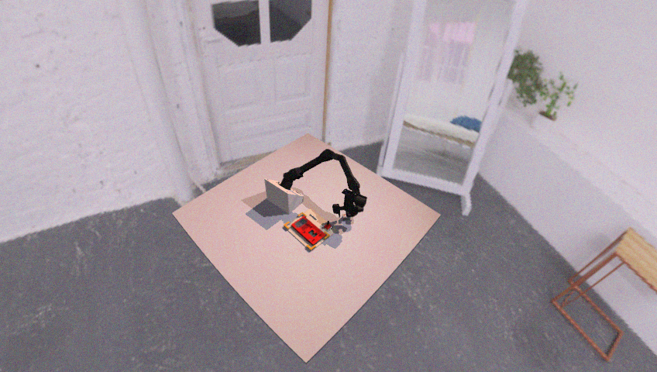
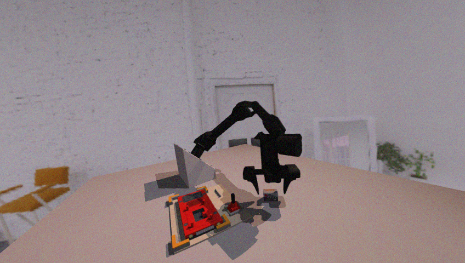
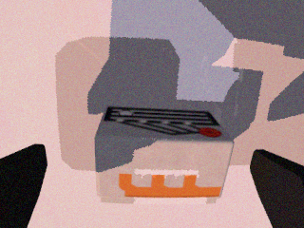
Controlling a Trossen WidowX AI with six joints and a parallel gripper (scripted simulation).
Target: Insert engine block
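The engine block is 1 cm below my gripper tip. Round my gripper tip: black peg (13 cm to the right, 5 cm behind, 1 cm above).
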